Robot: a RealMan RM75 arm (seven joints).
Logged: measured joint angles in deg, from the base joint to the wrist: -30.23, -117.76, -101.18, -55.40, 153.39, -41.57, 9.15; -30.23, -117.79, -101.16, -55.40, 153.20, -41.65, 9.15; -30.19, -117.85, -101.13, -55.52, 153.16, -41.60, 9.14; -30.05, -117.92, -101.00, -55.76, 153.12, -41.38, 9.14; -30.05, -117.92, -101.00, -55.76, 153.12, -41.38, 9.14; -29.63, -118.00, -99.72, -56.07, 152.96, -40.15, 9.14; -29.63, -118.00, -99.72, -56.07, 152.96, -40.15, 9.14; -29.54, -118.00, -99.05, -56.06, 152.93, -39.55, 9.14; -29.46, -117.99, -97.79, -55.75, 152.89, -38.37, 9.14; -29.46, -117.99, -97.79, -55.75, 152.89, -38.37, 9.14; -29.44, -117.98, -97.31, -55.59, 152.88, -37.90, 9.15; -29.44, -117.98, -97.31, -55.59, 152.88, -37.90, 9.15; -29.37, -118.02, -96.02, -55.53, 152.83, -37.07, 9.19; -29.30, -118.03, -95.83, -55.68, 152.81, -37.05, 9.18; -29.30, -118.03, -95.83, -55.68, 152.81, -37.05, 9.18; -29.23, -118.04, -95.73, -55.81, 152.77, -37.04, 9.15; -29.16, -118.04, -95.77, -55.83, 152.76, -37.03, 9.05; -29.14, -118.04, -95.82, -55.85, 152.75, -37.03, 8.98
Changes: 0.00, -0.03, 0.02, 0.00, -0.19, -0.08, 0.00; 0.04, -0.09, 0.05, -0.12, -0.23, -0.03, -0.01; 0.18, -0.16, 0.18, -0.36, -0.27, 0.19, -0.01; 0.18, -0.16, 0.18, -0.36, -0.27, 0.19, -0.01; 0.60, -0.24, 1.46, -0.67, -0.43, 1.42, -0.01; 0.60, -0.24, 1.46, -0.67, -0.43, 1.42, -0.01; 0.69, -0.24, 2.13, -0.66, -0.46, 2.02, -0.01; 0.77, -0.23, 3.39, -0.35, -0.50, 3.20, -0.01; 0.77, -0.23, 3.39, -0.35, -0.50, 3.20, -0.01; 0.79, -0.22, 3.87, -0.19, -0.51, 3.67, 0.00; 0.79, -0.22, 3.87, -0.19, -0.51, 3.67, 0.00; 0.86, -0.26, 5.16, -0.13, -0.56, 4.50, 0.04; 0.93, -0.27, 5.35, -0.28, -0.58, 4.52, 0.03; 0.93, -0.27, 5.35, -0.28, -0.58, 4.52, 0.03; 1.00, -0.28, 5.45, -0.41, -0.62, 4.53, 0.00; 1.07, -0.28, 5.41, -0.43, -0.63, 4.54, -0.10; 1.09, -0.28, 5.36, -0.45, -0.64, 4.54, -0.17
